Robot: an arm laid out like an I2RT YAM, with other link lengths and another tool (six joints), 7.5 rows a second.
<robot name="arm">
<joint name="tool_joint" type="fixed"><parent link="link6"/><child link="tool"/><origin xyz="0.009 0.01 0.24" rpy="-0.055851 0 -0.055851"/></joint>
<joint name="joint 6" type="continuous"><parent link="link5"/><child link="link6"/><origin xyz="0.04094 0 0.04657" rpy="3.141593 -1.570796 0"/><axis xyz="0 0 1"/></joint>
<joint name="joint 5" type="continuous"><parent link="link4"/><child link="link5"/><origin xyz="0.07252 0.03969 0.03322" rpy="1.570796 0 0"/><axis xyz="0 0 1"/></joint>
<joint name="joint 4" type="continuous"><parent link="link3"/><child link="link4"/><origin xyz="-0.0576 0.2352 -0.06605" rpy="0 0 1.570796"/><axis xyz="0 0 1"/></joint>
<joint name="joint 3" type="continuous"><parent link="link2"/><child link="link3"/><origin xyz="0.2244 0 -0.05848" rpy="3.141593 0 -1.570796"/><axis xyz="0 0 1"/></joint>
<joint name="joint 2" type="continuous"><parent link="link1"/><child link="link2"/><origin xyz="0.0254 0.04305 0.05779" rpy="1.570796 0 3.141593"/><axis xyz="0 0 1"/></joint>
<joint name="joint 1" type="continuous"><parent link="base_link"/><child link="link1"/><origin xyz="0 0 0.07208"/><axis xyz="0 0 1"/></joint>
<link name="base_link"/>
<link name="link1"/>
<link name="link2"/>
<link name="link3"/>
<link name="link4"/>
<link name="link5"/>
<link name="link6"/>
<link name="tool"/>
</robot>
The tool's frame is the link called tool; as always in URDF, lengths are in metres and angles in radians. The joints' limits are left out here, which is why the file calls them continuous.
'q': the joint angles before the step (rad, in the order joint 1, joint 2, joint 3, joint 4, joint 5, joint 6). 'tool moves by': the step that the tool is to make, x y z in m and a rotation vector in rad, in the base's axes. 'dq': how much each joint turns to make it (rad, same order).
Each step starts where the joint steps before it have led.
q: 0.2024 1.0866 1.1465 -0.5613 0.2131 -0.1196
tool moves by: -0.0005 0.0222 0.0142 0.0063 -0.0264 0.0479
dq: 0.0483 0.0001 0.0264 0.0008 0.0003 0.0004
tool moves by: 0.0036 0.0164 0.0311 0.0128 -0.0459 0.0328
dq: 0.0322 0.0206 0.0840 -0.0158 -0.0007 -0.0001
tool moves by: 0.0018 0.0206 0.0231 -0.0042 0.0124 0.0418
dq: 0.0409 0.0856 0.1734 -0.1008 -0.0007 -0.0007
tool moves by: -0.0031 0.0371 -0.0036 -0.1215 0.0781 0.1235
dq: 0.0785 0.1579 0.2299 -0.1673 0.0003 -0.0991
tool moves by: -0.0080 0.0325 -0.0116 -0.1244 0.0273 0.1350
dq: 0.0720 0.0712 0.0753 -0.0559 0.0003 -0.1218
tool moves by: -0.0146 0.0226 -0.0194 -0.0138 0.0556 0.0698
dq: 0.0355 0.0202 0.0000 -0.0337 -0.0362 -0.0084
